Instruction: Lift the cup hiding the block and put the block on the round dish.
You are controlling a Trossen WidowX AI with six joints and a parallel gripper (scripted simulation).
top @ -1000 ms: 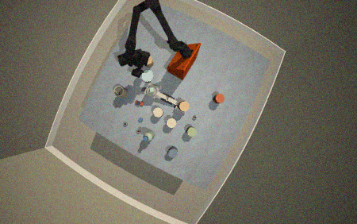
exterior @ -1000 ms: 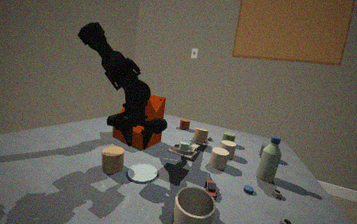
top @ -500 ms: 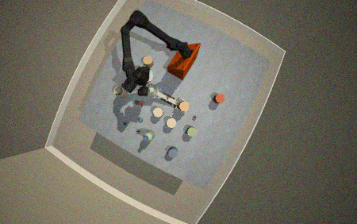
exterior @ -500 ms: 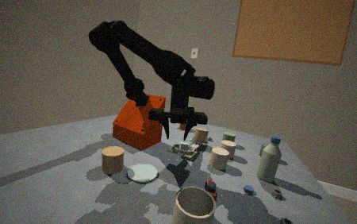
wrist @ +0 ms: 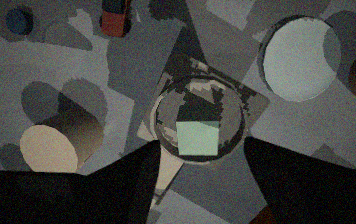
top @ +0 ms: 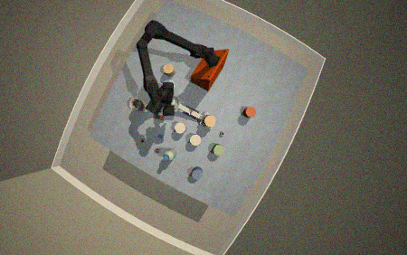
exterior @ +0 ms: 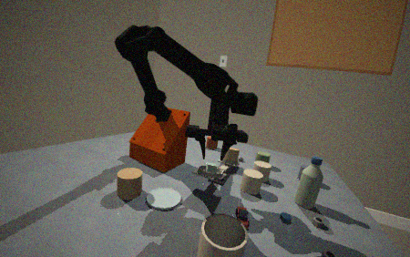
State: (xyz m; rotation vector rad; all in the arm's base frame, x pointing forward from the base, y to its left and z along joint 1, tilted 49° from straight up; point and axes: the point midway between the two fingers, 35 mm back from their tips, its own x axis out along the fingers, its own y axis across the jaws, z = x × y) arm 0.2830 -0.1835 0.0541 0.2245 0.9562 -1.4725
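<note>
Right now the pale round dish is 10 cm behind my gripper tip, 10 cm to the right of it and 12 cm below it. Also, from my gripper tip: red toy: 12 cm ahead, 7 cm to the right, 11 cm below; bottle: 32 cm ahead, 10 cm to the left, 1 cm below; balance beam: 1 cm ahead, 12 cm to the left, 8 cm below.
</note>
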